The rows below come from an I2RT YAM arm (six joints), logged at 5 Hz.
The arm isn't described. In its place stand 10 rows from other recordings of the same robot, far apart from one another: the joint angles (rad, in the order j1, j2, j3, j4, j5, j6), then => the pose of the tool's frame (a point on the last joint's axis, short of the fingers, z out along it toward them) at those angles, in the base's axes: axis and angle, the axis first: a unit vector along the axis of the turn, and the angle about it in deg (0 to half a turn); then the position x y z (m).
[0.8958 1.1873 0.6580 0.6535 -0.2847 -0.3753] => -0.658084 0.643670 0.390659 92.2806 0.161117 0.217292 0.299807
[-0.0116 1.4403 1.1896 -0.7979 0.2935 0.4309] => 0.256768 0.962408 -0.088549 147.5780 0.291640 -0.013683 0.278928
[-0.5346 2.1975 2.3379 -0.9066 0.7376 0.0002] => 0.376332 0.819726 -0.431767 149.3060 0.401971 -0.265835 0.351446
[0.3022 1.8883 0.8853 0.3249 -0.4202 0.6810] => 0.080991 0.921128 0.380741 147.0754 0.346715 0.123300 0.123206
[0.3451 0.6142 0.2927 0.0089 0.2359 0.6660] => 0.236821 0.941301 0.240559 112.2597 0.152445 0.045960 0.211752
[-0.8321 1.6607 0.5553 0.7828 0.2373 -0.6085] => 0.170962 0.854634 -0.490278 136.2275 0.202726 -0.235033 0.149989
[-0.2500 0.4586 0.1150 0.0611 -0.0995 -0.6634] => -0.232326 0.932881 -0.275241 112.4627 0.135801 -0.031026 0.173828
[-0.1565 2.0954 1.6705 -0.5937 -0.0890 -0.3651] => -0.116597 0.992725 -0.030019 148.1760 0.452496 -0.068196 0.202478
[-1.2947 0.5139 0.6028 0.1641 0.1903 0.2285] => 0.623809 0.511259 -0.591166 99.1714 0.030129 -0.131042 0.352065
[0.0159 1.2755 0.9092 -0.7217 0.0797 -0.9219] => -0.438628 0.887357 -0.142137 157.1778 0.244250 0.001049 0.237372
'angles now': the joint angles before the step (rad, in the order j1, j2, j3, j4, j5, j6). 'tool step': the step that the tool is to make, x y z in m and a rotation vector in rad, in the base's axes. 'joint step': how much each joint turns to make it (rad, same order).
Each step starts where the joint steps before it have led.
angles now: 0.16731 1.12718 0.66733 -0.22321 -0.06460 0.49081
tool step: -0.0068 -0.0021 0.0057 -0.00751 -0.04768 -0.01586
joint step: -0.00078 -0.04990 -0.01861 0.01433 0.02131 -0.00286
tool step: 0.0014 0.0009 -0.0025 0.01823 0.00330 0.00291
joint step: 0.00089 0.00972 -0.00547 0.01565 -0.01265 0.01370
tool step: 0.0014 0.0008 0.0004 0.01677 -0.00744 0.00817
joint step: 0.00000 0.00467 0.00009 0.01518 -0.01562 0.00754
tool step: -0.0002 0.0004 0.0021 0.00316 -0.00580 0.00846
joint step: 0.00068 -0.00392 0.00430 -0.00219 -0.00757 -0.00281
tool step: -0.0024 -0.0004 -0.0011 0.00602 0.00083 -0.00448
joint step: 0.00006 -0.01080 -0.01012 0.00011 0.00016 0.00760
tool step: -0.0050 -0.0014 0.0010 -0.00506 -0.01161 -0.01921
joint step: 0.00079 -0.02871 -0.01364 -0.00407 0.02034 0.00587
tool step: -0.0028 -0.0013 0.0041 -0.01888 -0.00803 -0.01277
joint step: -0.00017 -0.01921 0.00617 -0.02108 0.02173 -0.00923
